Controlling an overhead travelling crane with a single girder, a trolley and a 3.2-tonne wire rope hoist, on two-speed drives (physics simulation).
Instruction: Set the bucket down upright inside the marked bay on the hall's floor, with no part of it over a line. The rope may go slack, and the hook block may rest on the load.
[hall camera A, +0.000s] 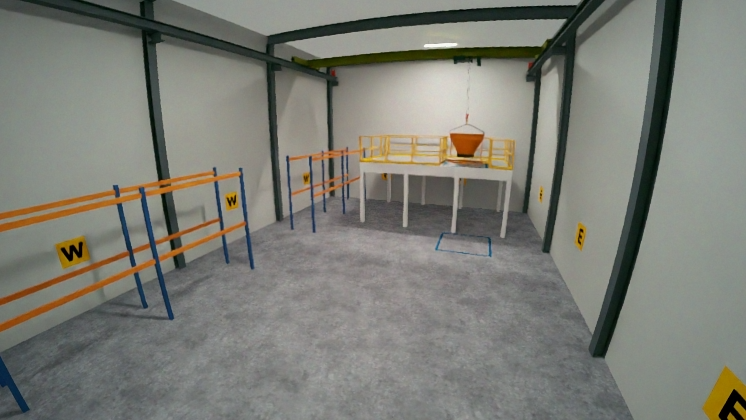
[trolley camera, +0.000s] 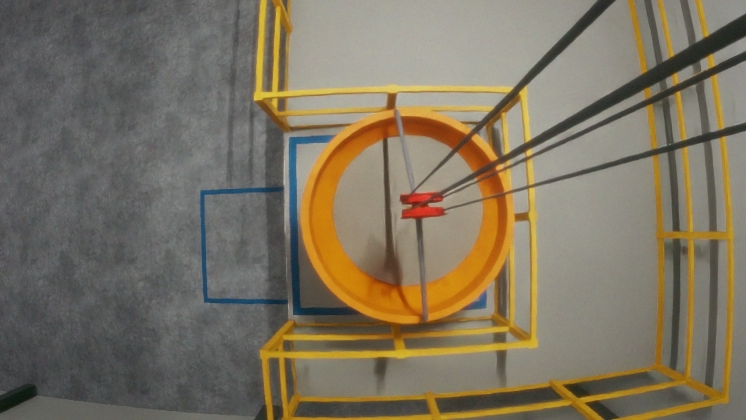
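The orange bucket (hall camera A: 466, 144) (trolley camera: 319, 208) hangs upright, a little above the platform deck at its right part, within a three-sided railing nook. My red hook block (hall camera A: 467, 118) (trolley camera: 422, 205) is above the bucket and its hook holds the bucket's bail; the hook itself is hidden from above. The ropes are taut. The marked bay, a blue outline (hall camera A: 463, 253) (trolley camera: 204, 245), lies on the hall floor in front of the platform. In the trolley camera view it is left of the bucket, and its right part is hidden under the deck edge.
The white platform (hall camera A: 386, 168) (trolley camera: 589, 208) carries yellow railings (hall camera A: 412, 136) (trolley camera: 531, 271) around the nook and along its edges. A second blue outline (trolley camera: 293, 224) is on the deck below the bucket. Blue and orange racks (hall camera A: 148, 250) (hall camera A: 312, 193) stand along the left wall.
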